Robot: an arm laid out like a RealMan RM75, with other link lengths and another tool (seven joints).
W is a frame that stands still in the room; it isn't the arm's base.
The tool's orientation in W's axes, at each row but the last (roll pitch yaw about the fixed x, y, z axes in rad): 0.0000, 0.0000, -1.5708; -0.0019, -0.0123, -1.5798; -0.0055, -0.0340, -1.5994; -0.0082, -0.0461, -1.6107; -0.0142, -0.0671, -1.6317; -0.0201, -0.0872, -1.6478
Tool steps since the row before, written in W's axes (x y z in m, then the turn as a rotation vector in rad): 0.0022, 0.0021, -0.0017, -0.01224, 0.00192, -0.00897; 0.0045, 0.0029, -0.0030, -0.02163, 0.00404, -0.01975; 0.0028, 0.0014, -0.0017, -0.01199, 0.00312, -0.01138; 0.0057, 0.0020, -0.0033, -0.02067, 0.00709, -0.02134; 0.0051, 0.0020, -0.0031, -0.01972, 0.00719, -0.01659; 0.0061, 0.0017, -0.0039, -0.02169, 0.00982, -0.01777
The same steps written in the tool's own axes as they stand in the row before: -0.0021, 0.0022, -0.0017, -0.00192, -0.01224, -0.00897; -0.0030, 0.0045, -0.0030, -0.00409, -0.02163, -0.01974; -0.0015, 0.0028, -0.0016, -0.00316, -0.01201, -0.01135; -0.0024, 0.0056, -0.0031, -0.00724, -0.02076, -0.02120; -0.0025, 0.0050, -0.0029, -0.00708, -0.01989, -0.01644; -0.0025, 0.0060, -0.0036, -0.00964, -0.02204, -0.01744
